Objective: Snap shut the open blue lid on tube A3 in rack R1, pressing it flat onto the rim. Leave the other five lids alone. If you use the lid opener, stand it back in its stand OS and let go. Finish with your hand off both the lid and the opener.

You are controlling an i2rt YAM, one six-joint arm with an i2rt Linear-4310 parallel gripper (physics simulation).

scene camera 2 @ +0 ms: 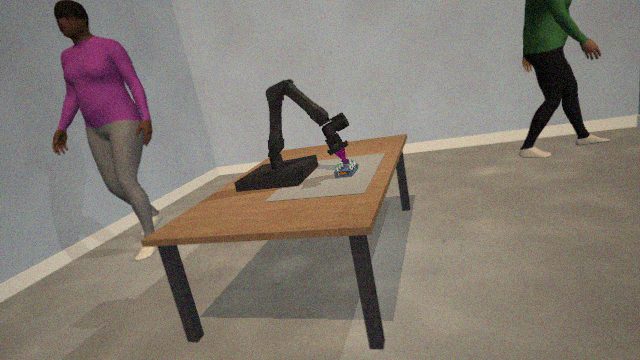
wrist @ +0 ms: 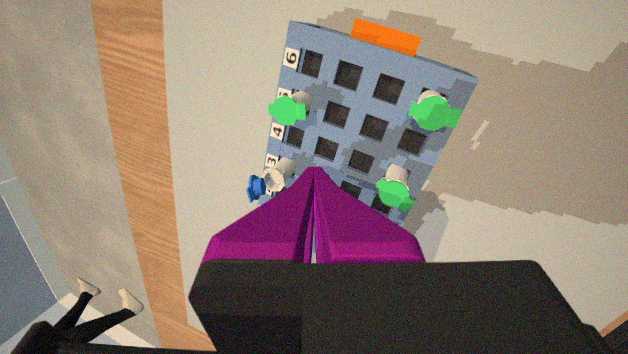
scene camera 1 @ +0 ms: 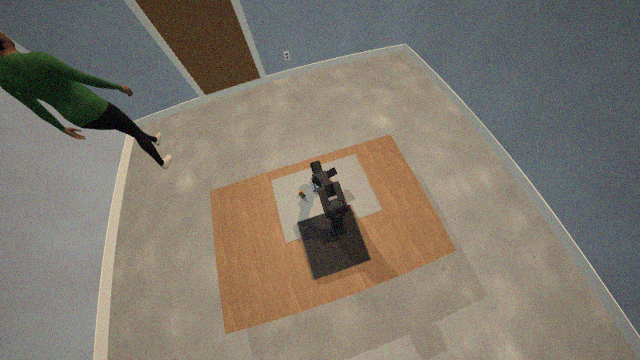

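Seen in the pictures: gripper, fingertip midpoint: [scene camera 2: 346,163] [wrist: 314,177]; arm's base at its link origin: [scene camera 2: 278,169] [scene camera 1: 338,233].
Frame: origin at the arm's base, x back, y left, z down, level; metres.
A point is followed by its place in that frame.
The blue lid [wrist: 256,188] {x -0.382, y 0.063, z -0.001 m} of tube A3 stands open, off the left side of the white tube rim [wrist: 273,179] {x -0.380, y 0.067, z 0.016 m} in the wrist view. Rack R1 [wrist: 327,45] {x -0.380, y -0.005, z 0.027 m} [scene camera 2: 346,173] {x -0.364, y 0.014, z 0.048 m} is blue-grey. My gripper [wrist: 314,177] {x -0.359, y 0.049, z 0.009 m} [scene camera 2: 345,161] {x -0.359, y 0.049, z 0.009 m} is shut and empty; its magenta tips are over the rack, right of tube A3's rim in the wrist view, with no contact visible. Three green lids show there: one by label 5 [wrist: 287,110] {x -0.382, y 0.024, z 0.008 m}, one at upper right [wrist: 434,112] {x -0.328, y -0.003, z 0.008 m}, one at lower right [wrist: 395,193] {x -0.323, y 0.036, z 0.008 m}. The fingers hide the rack's near part. A small orange and dark object [scene camera 1: 301,194] {x -0.283, y 0.187, z 0.010 m}, apparently the opener in its stand, is left of the arm.
An orange tag [wrist: 385,37] {x -0.359, y -0.018, z 0.033 m} is on the rack's far edge. The rack stands on a pale mat [wrist: 210,50] {x -0.461, y 0.030, z 0.057 m} [scene camera 1: 367,200] {x -0.180, y -0.236, z 0.057 m} on the wooden table [wrist: 135,100] {x -0.529, y 0.097, z 0.060 m} [scene camera 2: 260,217] {x -0.191, y -0.480, z 0.060 m}. The arm's black base [scene camera 1: 335,255] {x 0.118, y 0.038, z 0.008 m} is behind. Two people [scene camera 2: 105,75] [scene camera 2: 550,30] are beyond the table.
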